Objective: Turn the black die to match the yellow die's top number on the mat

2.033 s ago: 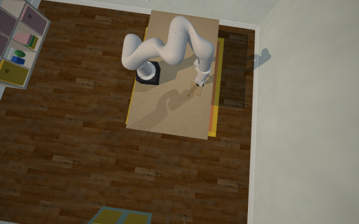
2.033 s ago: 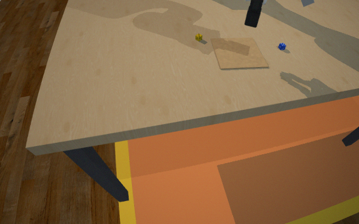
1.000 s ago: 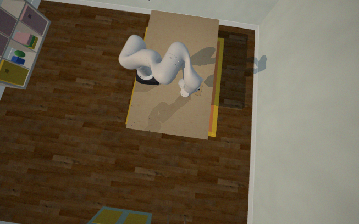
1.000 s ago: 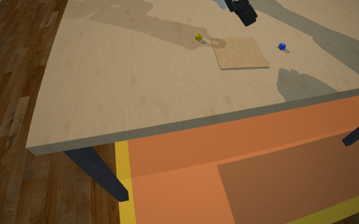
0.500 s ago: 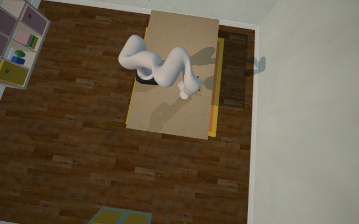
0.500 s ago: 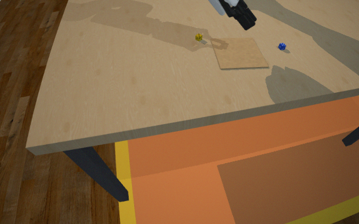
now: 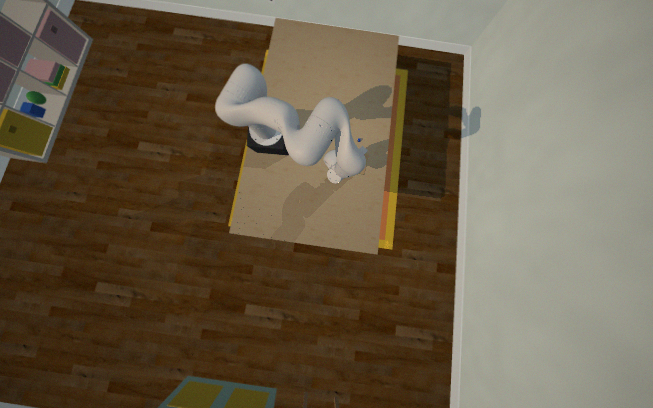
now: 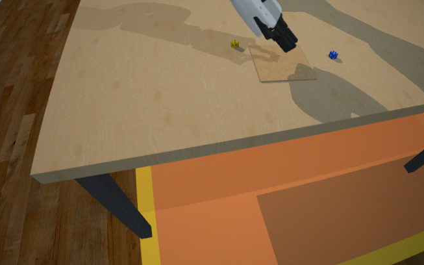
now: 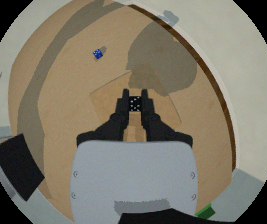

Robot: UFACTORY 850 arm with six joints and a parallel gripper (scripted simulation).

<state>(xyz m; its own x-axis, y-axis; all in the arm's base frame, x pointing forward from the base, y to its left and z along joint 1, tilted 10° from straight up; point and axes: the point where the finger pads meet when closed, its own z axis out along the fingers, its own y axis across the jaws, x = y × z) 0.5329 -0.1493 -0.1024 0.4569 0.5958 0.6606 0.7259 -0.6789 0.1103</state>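
My hand is 6 cm above the tan mat. The rest, counted from my hand: blue die 15 cm to the left, 6 cm below, 2 cm ahead; then black die 1 cm below; then yellow die 10 cm behind, 8 cm to the right, 6 cm below.
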